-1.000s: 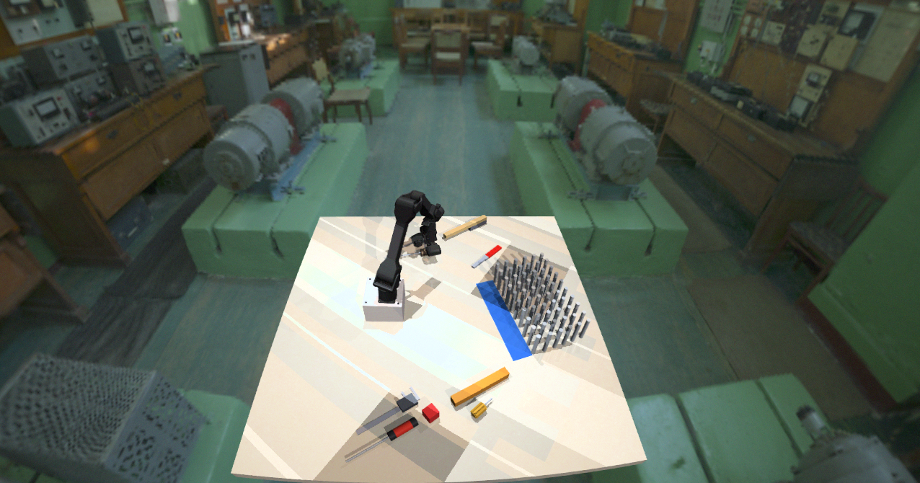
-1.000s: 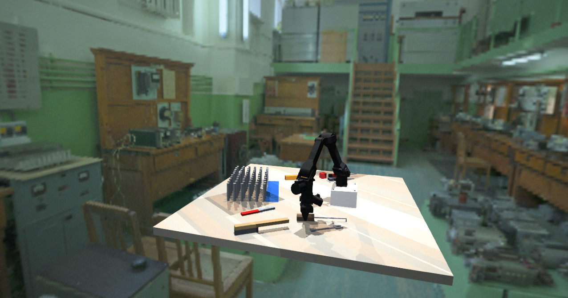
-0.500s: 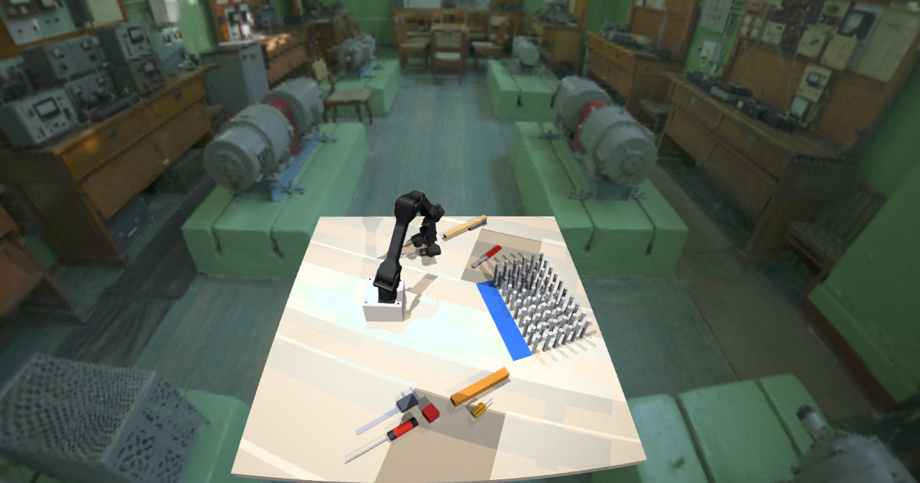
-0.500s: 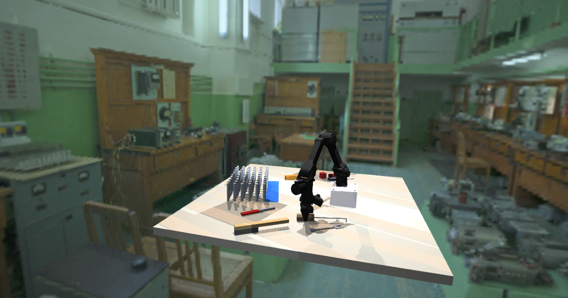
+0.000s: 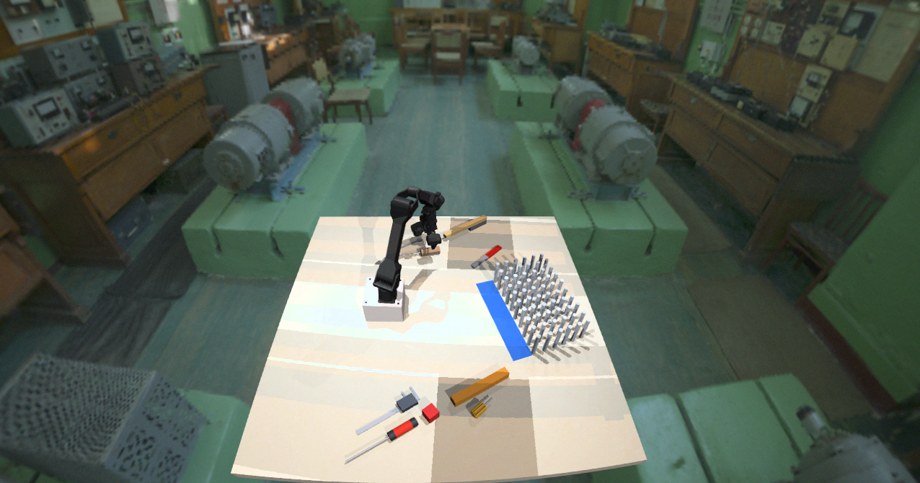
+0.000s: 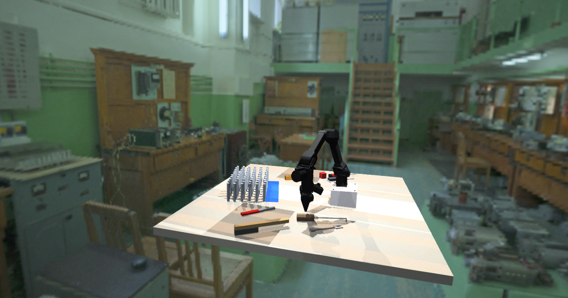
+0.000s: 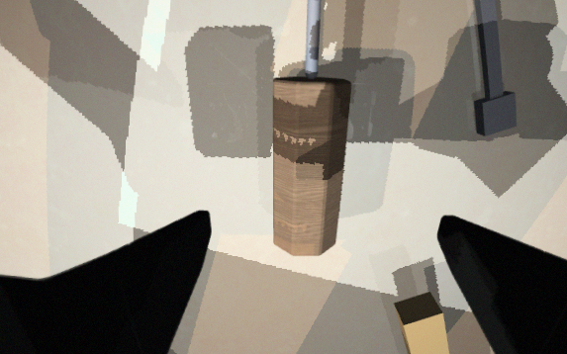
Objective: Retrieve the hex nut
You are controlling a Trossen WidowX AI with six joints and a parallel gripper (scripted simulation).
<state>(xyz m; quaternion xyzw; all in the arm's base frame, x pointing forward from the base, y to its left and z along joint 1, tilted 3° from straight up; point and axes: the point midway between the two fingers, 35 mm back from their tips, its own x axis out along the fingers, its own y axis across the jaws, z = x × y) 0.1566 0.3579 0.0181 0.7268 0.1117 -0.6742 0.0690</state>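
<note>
My gripper tip is now 120 mm past the grey wrench, 60 mm to the right of it and 60 mm above it. The rest, counted from my gripper tip: red block (790 mm to the right, 50 mm below, 20 mm ahead); blue taped strip (380 mm to the right, 300 mm ahead, 70 mm below); orange bar (690 mm to the right, 190 mm ahead, 50 mm below).
</note>
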